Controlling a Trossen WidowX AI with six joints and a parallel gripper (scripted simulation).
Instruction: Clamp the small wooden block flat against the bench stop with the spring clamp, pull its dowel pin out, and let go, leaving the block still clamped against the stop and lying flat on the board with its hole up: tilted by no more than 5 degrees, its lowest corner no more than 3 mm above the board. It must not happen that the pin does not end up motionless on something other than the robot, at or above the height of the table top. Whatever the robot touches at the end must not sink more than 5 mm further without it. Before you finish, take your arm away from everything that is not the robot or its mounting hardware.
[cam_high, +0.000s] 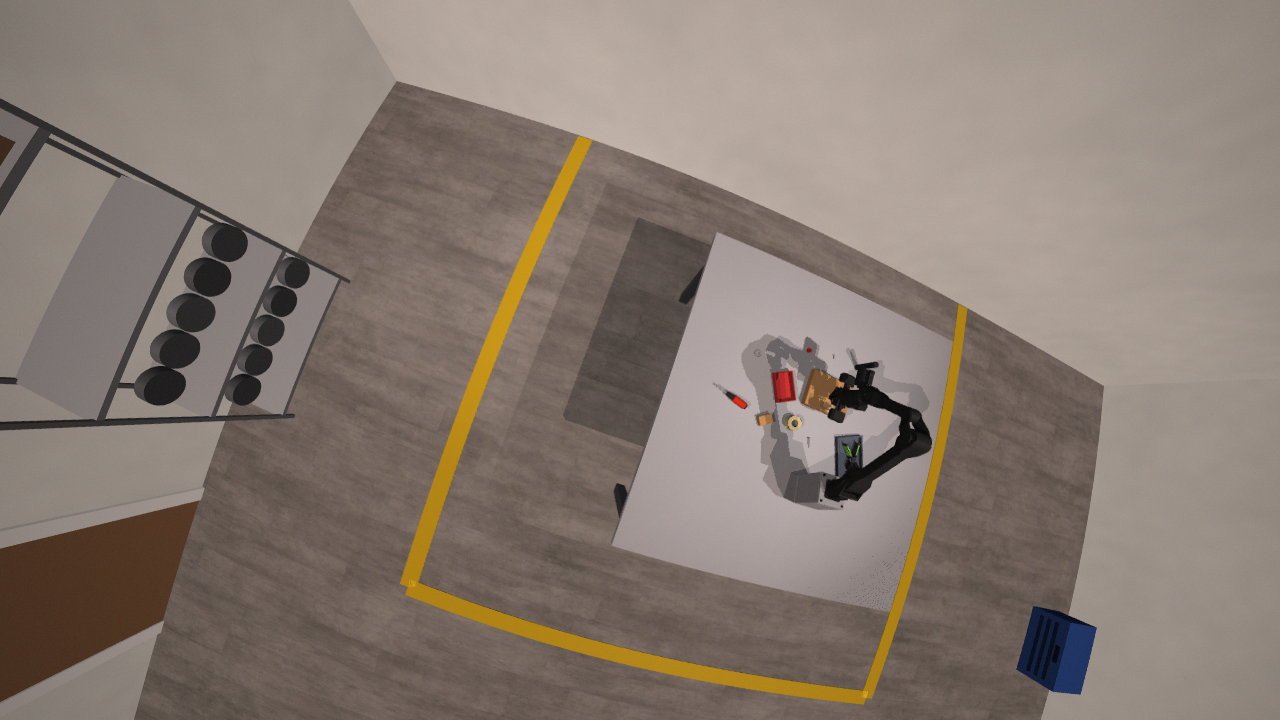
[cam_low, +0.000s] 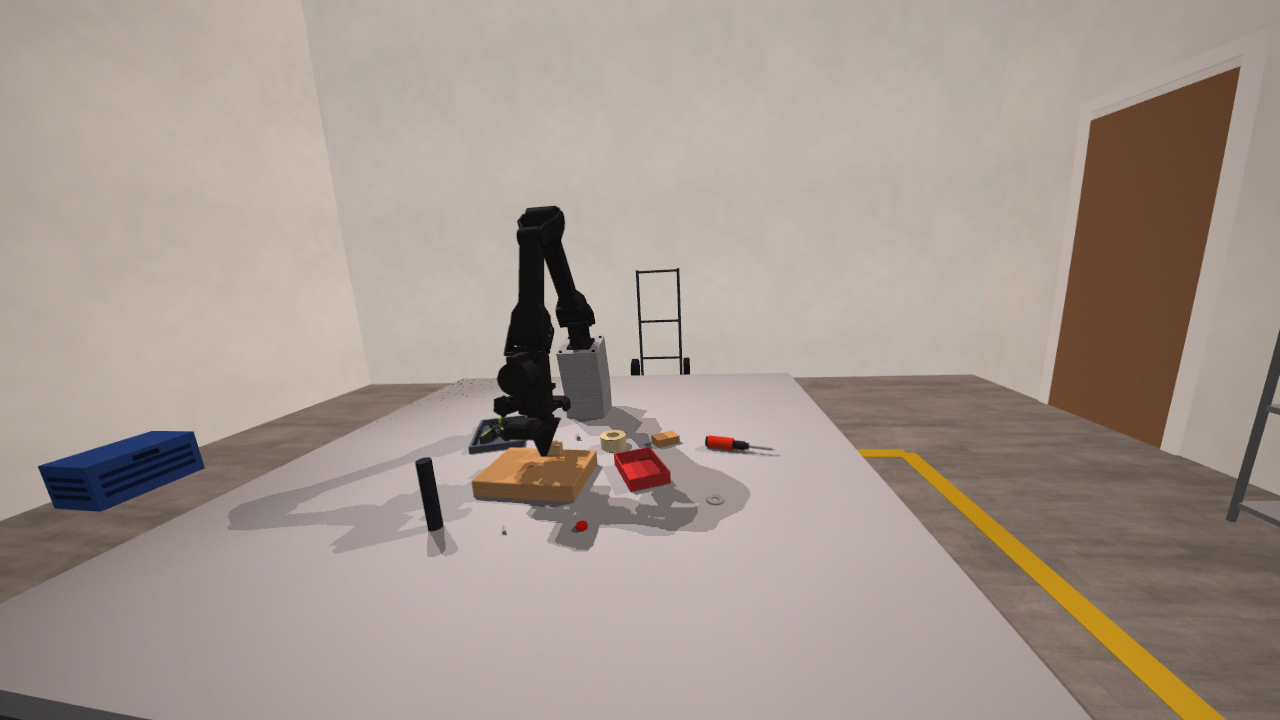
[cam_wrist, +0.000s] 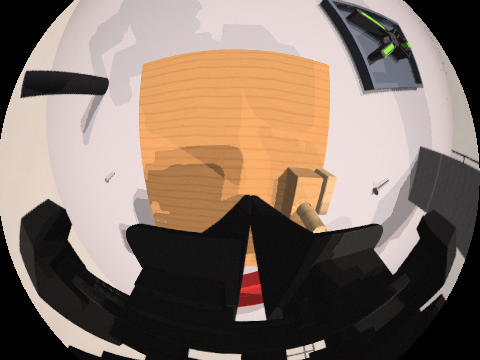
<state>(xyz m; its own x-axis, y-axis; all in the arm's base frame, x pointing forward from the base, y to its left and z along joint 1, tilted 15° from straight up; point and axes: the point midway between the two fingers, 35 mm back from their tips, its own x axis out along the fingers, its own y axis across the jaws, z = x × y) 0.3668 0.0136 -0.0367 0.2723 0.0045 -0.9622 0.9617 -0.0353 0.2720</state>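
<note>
Now: hand 30 mm past the dowel pin and 20 mm above it. Round my hand: bench stop (50 mm behind, 40 mm below, 10 mm to the right); wooden board (60 mm below, 20 mm ahead, 10 mm to the right); small wooden block (40 mm below, 40 mm behind).
</note>
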